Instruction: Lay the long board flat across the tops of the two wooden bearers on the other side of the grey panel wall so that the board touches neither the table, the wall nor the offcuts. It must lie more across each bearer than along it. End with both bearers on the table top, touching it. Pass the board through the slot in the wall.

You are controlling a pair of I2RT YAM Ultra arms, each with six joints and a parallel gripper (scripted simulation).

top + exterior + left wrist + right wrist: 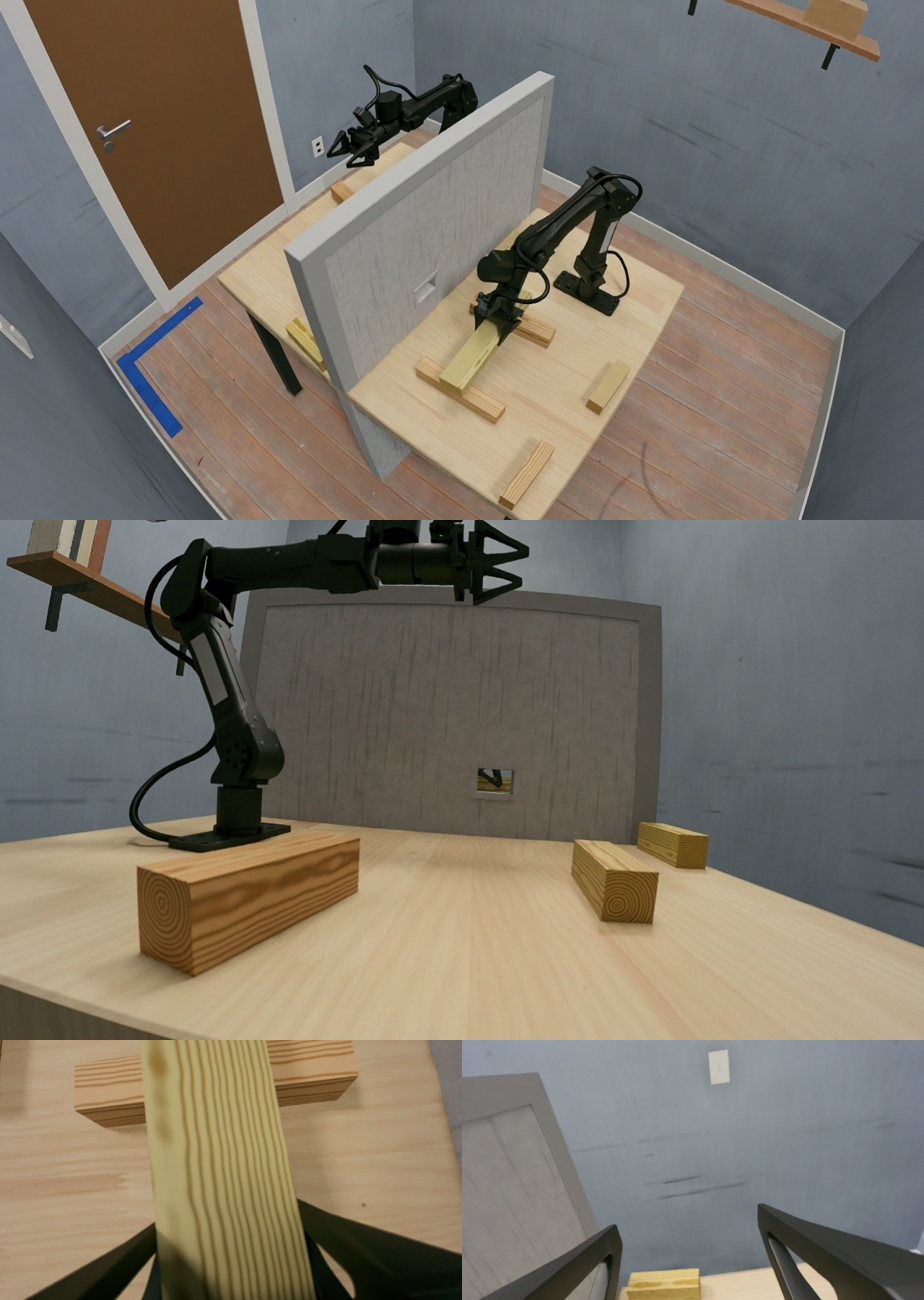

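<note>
Now: left hand 130 mm short of the wooden bearer, 20 mm to the right of it and 80 mm above it. From my left hand the other things lie so: thick block 150 mm behind, 730 mm to the right, 80 mm below; long pale board right at my left hand.
</note>
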